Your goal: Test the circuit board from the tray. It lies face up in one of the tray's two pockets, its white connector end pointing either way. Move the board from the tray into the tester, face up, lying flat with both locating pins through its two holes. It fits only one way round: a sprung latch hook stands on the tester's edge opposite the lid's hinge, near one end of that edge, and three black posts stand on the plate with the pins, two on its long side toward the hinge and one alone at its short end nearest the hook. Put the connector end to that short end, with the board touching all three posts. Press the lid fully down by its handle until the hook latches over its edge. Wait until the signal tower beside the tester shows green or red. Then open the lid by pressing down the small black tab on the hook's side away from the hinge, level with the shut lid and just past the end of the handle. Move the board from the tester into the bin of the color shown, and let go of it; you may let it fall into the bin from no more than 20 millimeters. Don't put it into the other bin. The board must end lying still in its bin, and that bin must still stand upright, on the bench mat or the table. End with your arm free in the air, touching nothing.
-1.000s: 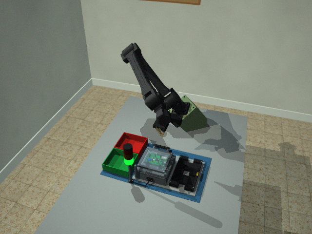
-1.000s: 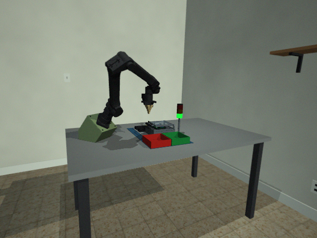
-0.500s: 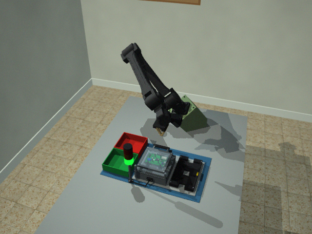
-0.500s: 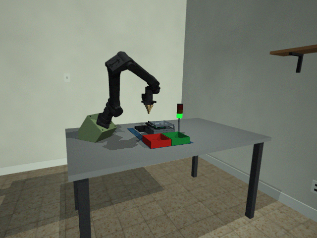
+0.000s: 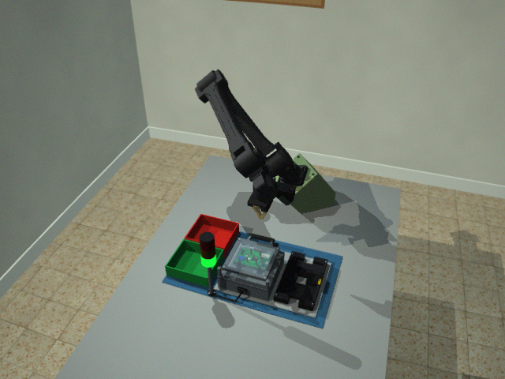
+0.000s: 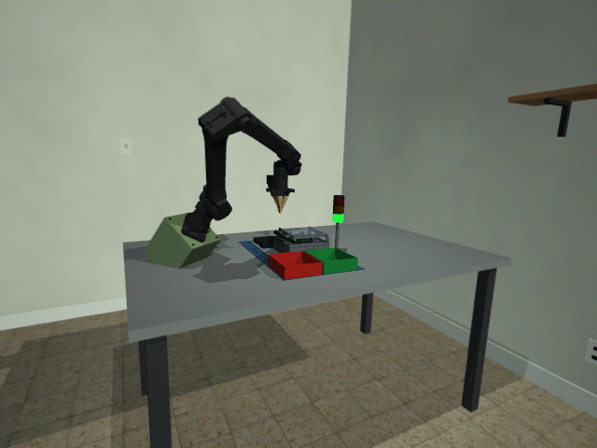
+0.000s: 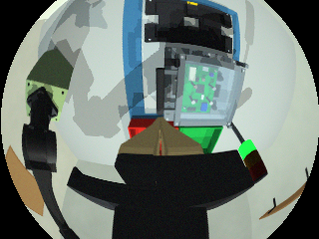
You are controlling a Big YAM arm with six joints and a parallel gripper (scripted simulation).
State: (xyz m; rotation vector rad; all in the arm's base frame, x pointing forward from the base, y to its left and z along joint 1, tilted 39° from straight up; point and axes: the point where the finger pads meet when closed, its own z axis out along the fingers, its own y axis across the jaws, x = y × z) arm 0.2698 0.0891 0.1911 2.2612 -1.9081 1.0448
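The latch hook lies 20 mm ahead of my hand, 60 mm to the left of it and 100 mm below it. Also, from my hand: tester plate (90 mm ahead, 10 mm to the left, 120 mm below); green circuit board (80 mm ahead, 10 mm to the left, 120 mm below); clear lid (90 mm ahead, 10 mm to the left, 100 mm below).
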